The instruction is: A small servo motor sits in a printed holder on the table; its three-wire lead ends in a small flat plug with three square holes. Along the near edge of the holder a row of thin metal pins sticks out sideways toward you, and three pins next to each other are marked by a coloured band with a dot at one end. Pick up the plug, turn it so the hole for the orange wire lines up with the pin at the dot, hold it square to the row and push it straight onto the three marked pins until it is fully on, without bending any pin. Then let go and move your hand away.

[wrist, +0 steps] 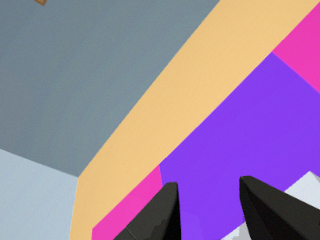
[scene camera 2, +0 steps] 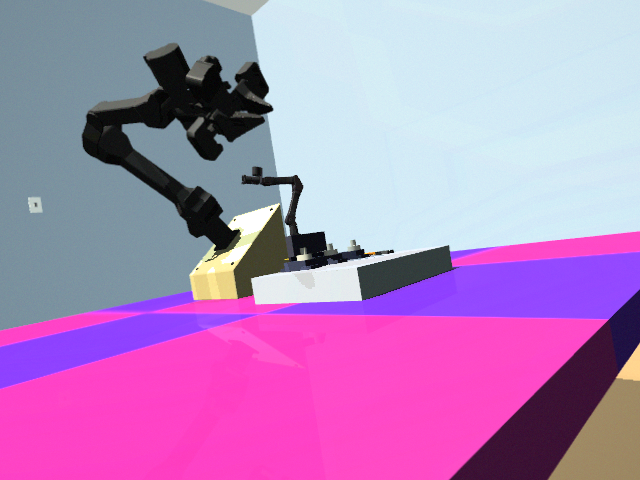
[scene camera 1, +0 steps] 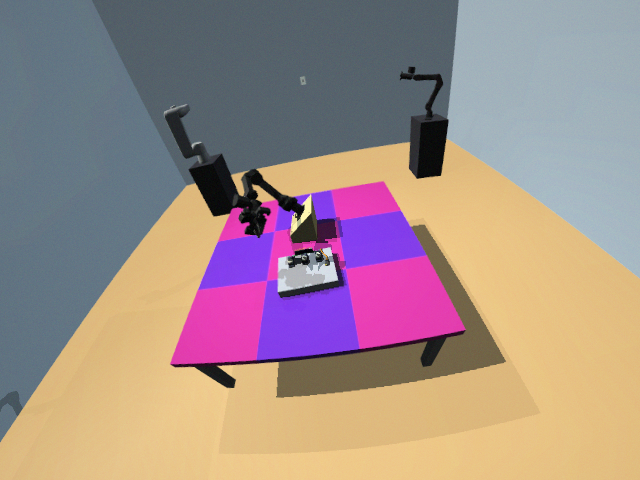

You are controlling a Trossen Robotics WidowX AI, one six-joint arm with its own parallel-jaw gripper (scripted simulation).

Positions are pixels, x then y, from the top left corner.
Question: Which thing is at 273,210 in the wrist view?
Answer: The gripper.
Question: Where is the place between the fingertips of the gripper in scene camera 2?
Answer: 268,113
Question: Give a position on a printed holder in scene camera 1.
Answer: At 315,276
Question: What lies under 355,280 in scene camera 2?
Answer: A printed holder.
